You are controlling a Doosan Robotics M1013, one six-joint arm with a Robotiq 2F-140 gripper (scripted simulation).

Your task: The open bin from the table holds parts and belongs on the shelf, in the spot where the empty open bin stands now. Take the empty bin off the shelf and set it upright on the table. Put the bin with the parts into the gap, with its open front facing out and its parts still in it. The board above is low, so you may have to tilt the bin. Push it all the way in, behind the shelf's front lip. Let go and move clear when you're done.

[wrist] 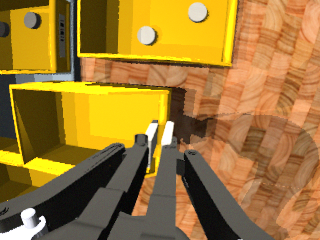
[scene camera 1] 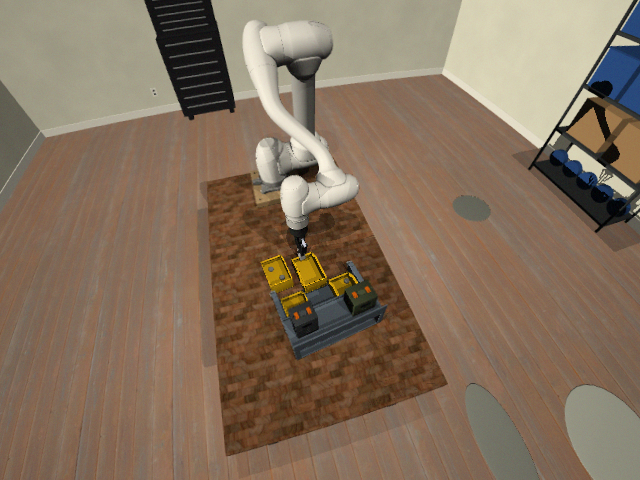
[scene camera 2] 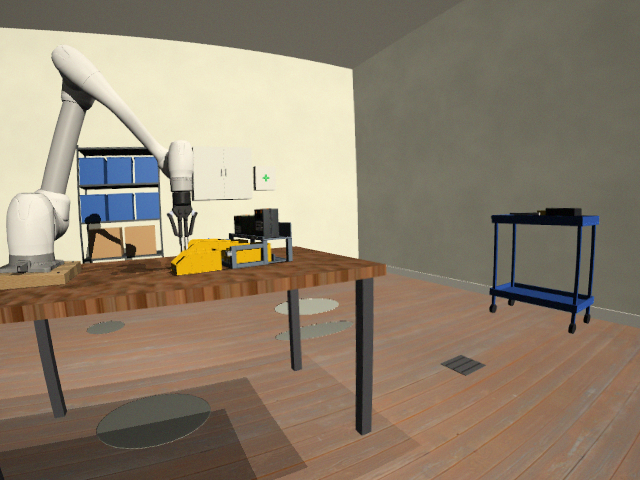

Path:
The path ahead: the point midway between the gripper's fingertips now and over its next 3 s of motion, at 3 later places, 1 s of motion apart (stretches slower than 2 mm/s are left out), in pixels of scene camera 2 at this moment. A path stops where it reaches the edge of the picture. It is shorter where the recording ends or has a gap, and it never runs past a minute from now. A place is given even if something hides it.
My gripper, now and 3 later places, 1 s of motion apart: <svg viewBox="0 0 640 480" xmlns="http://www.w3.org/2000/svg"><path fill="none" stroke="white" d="M184 253L182 253L174 254L175 257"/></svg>

